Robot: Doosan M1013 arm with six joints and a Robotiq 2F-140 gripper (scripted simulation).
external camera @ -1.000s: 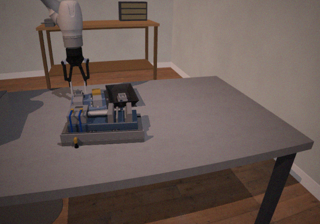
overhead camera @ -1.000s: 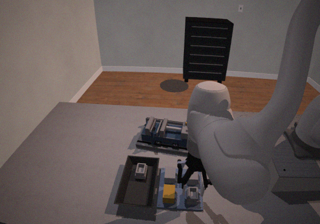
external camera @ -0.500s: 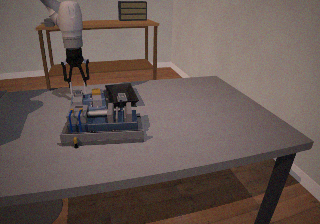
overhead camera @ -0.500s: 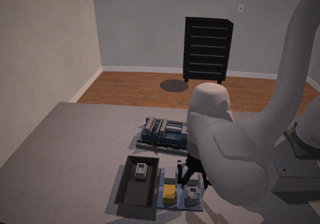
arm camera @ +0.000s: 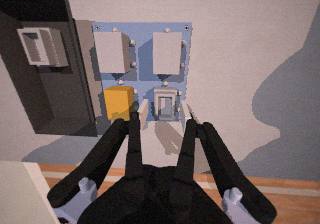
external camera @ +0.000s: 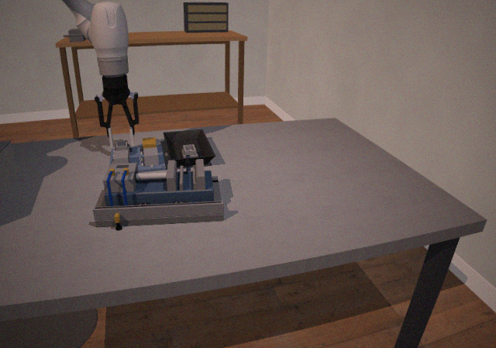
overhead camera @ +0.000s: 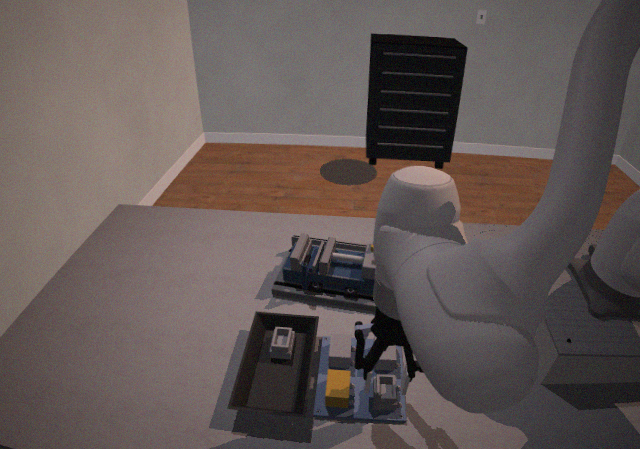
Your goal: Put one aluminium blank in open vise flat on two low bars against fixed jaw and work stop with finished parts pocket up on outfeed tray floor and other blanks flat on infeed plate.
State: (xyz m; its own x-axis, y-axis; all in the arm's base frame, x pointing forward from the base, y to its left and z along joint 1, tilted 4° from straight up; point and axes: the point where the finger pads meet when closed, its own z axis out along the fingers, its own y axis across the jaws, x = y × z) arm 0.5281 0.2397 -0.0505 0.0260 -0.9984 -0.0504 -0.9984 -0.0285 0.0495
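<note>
The infeed plate lies 6 cm below my hand, 5 cm ahead of it and 4 cm to the right of it. The rest, counted from my hand: blue vise 33 cm to the right, 11 cm ahead, 3 cm below; brass blank 9 cm ahead, 4 cm below; aluminium blank 9 cm to the right, 9 cm ahead, 4 cm below.
</note>
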